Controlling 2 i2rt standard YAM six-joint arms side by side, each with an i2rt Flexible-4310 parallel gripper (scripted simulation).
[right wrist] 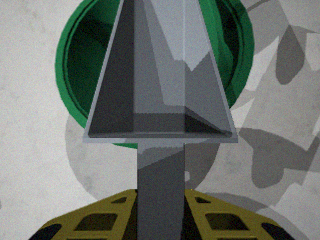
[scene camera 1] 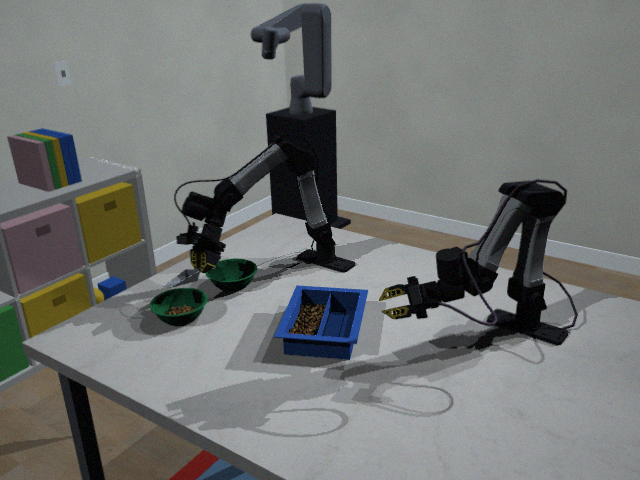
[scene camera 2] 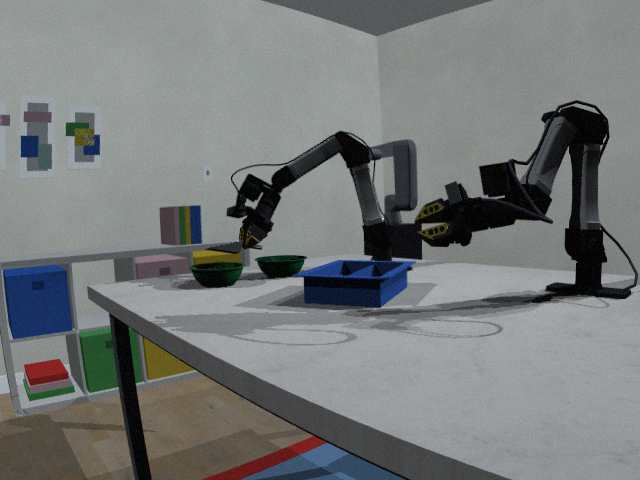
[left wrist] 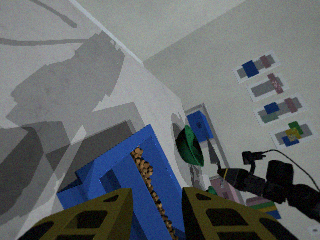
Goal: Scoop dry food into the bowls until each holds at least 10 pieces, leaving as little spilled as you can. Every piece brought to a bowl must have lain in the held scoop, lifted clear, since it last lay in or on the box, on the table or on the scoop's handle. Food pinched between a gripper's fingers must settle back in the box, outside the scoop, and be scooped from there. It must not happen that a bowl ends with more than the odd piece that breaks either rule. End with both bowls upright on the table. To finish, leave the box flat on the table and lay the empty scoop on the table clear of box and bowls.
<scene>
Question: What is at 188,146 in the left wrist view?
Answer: A green bowl.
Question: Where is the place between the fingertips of my left gripper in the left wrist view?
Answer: At 157,196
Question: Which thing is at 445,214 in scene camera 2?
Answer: My left gripper.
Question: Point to a grey scoop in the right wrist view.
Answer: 159,86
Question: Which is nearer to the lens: the blue box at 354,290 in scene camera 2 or the green bowl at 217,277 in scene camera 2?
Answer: The blue box.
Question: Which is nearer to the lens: the blue box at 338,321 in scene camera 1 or the green bowl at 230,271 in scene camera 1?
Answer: The blue box.
</scene>
